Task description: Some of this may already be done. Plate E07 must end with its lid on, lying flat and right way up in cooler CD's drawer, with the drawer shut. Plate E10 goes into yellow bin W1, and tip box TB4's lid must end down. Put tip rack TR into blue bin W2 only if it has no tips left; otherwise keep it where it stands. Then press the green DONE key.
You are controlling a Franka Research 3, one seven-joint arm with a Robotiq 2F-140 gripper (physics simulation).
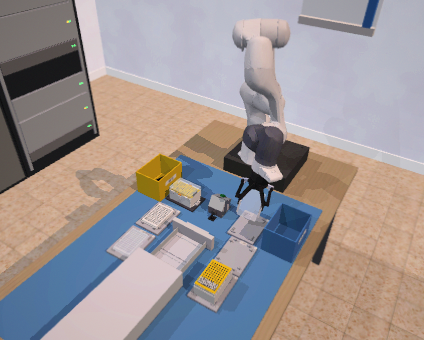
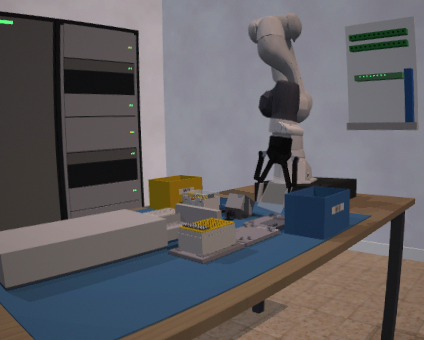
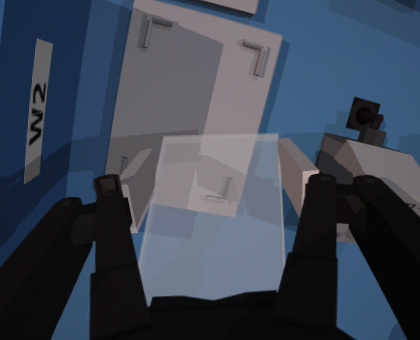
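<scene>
My gripper (image 1: 253, 203) (image 2: 274, 184) (image 3: 216, 162) is shut on a clear lid (image 1: 249, 211) (image 2: 272, 196) (image 3: 215, 250), held above the mat between blue bin W2 (image 1: 278, 243) (image 2: 305, 216) (image 3: 56, 95) and the grey key box (image 1: 218, 205) (image 2: 239, 205) (image 3: 382, 162). A green key (image 1: 223, 196) shows on that box. The cooler's drawer (image 1: 194, 233) (image 2: 198, 210) stands open. Two pale plates (image 1: 159, 216) (image 1: 131, 242) lie left of it; their names are unreadable. The yellow-topped tip rack (image 1: 214, 276) (image 2: 206, 237) stands near the front. A tip box (image 1: 185, 193) stands beside yellow bin W1 (image 1: 149, 184) (image 2: 168, 194).
Two grey nests with corner brackets (image 1: 247, 228) (image 1: 236, 256) lie between W2 and the drawer; one nest (image 3: 167, 85) shows ahead of the fingers. The long white cooler body (image 1: 120, 295) (image 2: 90, 240) extends behind the drawer. A small black device (image 1: 212, 218) (image 3: 363, 114) stands by the key box.
</scene>
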